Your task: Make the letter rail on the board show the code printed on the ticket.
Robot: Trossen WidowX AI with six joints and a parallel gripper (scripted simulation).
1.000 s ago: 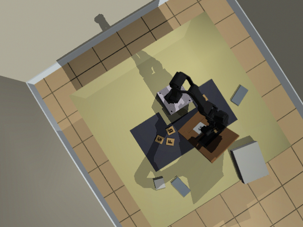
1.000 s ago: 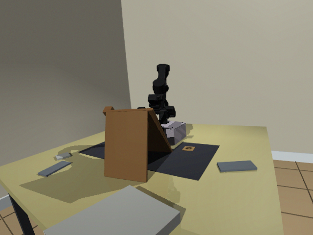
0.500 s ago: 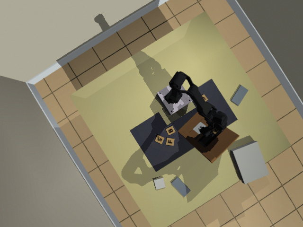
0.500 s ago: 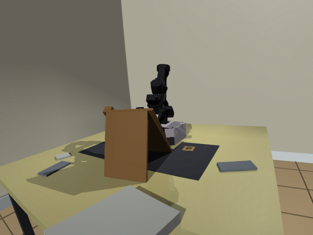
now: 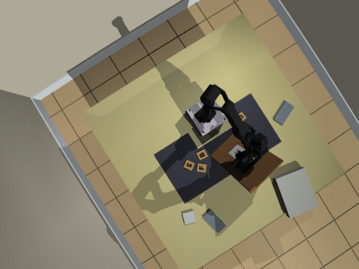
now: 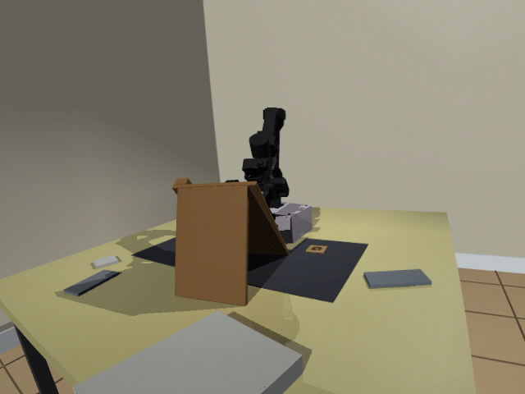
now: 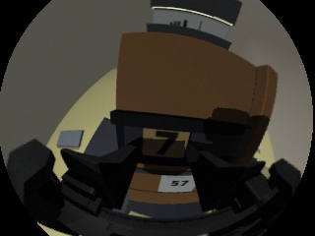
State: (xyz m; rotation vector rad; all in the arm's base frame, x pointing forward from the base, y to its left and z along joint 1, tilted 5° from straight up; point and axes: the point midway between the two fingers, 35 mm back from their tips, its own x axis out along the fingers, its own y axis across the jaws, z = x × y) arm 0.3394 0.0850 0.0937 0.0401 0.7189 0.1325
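Now: gripper tip 8 cm above the white ticket, 6 cm past it and 5 cm to the left of it. Round my gripper tip: dark mat (18 cm below, 16 cm behind, 10 cm to the right); small white block (55 cm to the right, 17 cm below, 12 cm ahead); large grey box (42 cm ahead, 16 cm below, 11 cm to the left).
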